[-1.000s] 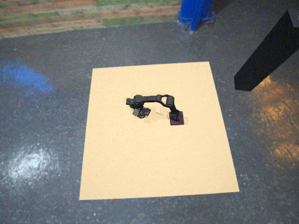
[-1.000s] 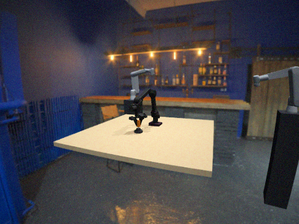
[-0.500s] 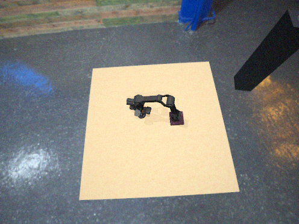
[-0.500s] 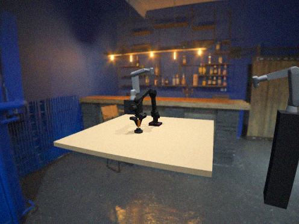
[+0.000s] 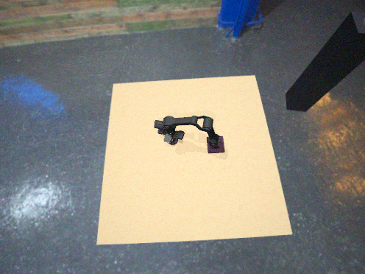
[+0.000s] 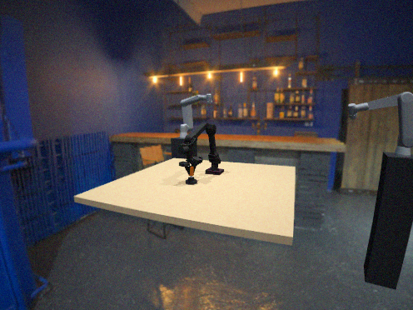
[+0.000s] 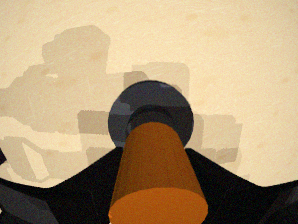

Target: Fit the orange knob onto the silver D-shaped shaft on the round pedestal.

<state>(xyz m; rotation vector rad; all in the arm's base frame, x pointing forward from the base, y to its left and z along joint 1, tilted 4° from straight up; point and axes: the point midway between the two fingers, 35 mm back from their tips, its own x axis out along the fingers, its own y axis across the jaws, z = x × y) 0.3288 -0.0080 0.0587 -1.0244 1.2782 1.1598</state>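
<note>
Now: gripper tip 3 cm below the orange knob. Round my gripper tip: round dark pedestal: 4 cm below.
</note>
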